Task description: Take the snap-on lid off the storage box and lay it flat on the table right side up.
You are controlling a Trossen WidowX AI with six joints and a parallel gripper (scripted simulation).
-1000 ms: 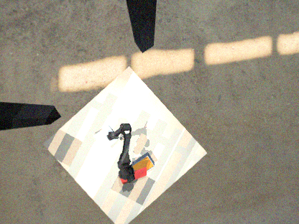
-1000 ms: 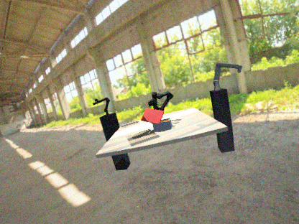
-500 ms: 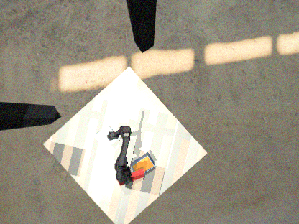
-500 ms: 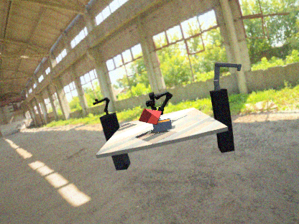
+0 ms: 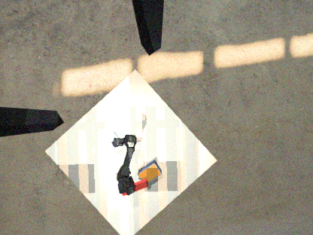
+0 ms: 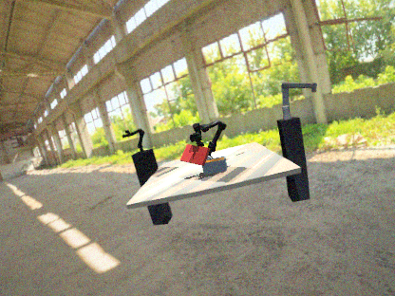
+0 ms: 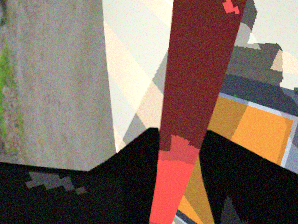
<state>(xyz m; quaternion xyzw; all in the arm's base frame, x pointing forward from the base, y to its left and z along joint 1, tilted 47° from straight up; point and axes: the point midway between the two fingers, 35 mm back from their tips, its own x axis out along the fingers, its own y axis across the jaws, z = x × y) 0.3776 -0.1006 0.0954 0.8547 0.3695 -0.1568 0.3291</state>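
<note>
My gripper tip is now 50 mm short of the red lid, 50 mm above it and 40 mm to the left of it. Round my gripper tip: storage box 180 mm below, 120 mm to the left, 50 mm ahead.
</note>
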